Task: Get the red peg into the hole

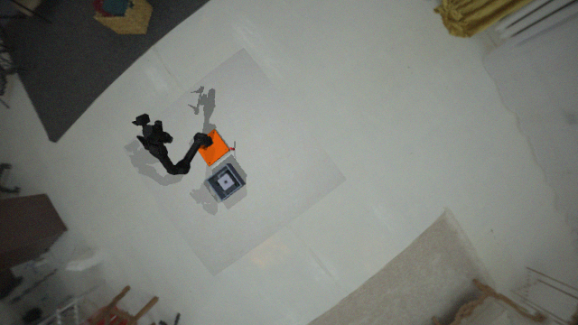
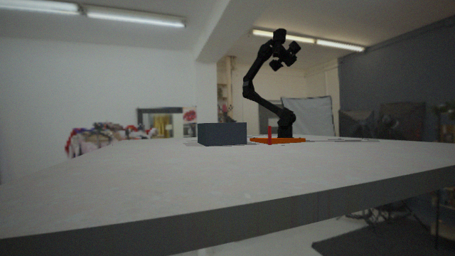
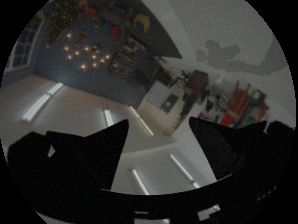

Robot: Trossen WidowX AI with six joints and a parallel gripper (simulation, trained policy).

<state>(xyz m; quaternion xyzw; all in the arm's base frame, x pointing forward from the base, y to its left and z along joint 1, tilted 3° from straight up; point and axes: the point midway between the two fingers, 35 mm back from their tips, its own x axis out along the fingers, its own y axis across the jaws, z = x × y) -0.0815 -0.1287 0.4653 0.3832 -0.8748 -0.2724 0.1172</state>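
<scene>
Right now my gripper tip is 43 cm above the red peg, 32 cm to the right of it and 26 cm short of it. From my gripper tip the other things lie so: plate (45 cm ahead, 42 cm below, 17 cm to the left); then dark box (45 cm ahead, 44 cm below, 17 cm to the left).
</scene>
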